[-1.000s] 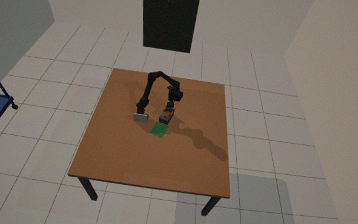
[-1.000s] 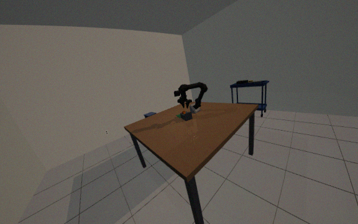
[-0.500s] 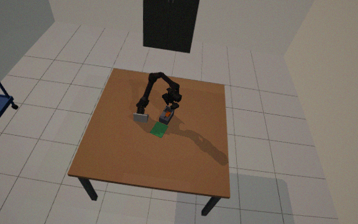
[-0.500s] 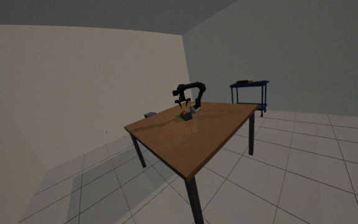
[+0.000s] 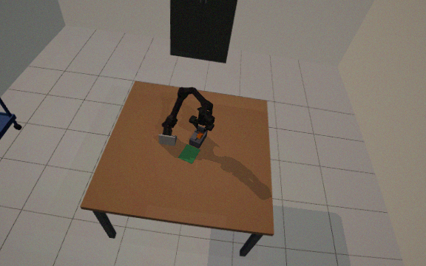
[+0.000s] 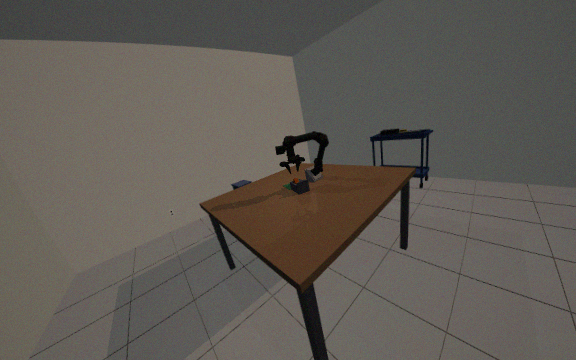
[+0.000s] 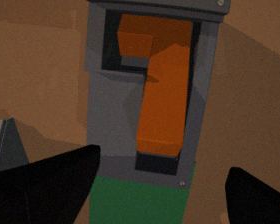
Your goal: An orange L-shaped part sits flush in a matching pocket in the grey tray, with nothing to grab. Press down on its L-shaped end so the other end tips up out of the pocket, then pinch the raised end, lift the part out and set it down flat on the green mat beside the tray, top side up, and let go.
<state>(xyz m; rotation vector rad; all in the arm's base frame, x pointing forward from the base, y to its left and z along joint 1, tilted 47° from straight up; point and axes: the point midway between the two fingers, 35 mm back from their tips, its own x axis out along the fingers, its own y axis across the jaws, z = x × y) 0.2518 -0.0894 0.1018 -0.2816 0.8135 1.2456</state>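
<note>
My gripper tip is 10 cm above the orange L-shaped part and 4 cm to the right of it. From my gripper tip the other things lie so: green mat 16 cm below, 13 cm to the right, 7 cm behind.
</note>
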